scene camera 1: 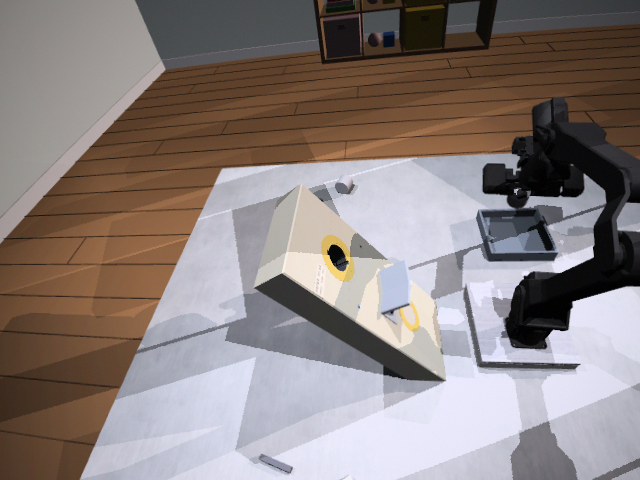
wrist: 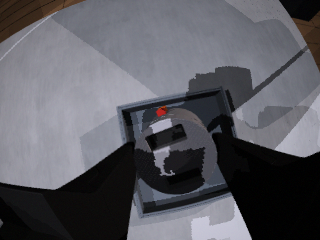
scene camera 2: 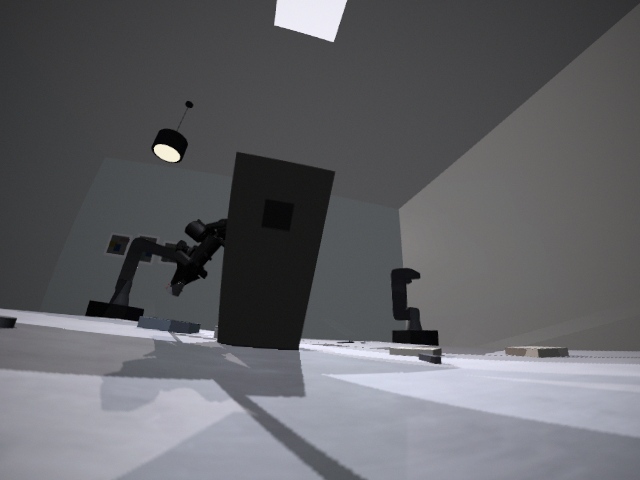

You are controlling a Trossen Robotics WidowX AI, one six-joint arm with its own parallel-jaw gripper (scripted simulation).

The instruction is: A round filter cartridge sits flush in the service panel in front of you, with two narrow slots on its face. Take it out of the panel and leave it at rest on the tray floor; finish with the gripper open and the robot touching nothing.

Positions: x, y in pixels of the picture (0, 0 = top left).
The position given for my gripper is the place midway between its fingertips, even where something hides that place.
Scene:
my gripper: scene camera 1 518, 193; wrist 174, 144; scene camera 2 174, 285

